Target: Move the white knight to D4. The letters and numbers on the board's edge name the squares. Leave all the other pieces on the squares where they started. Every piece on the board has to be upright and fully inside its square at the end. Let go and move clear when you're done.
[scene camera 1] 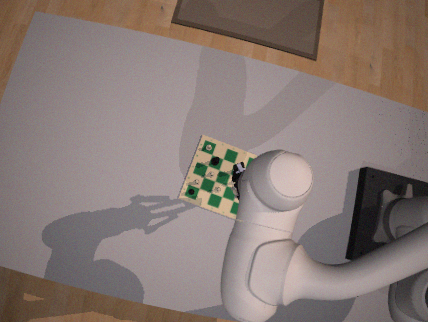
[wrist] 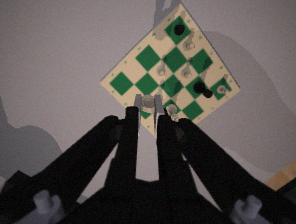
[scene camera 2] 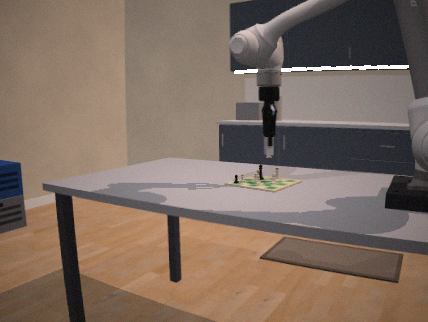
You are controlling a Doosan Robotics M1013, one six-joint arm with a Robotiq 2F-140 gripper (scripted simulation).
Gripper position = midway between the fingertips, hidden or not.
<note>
In view: my gripper (scene camera 2: 268, 154).
My gripper also shows in the wrist view (wrist: 147, 103).
</note>
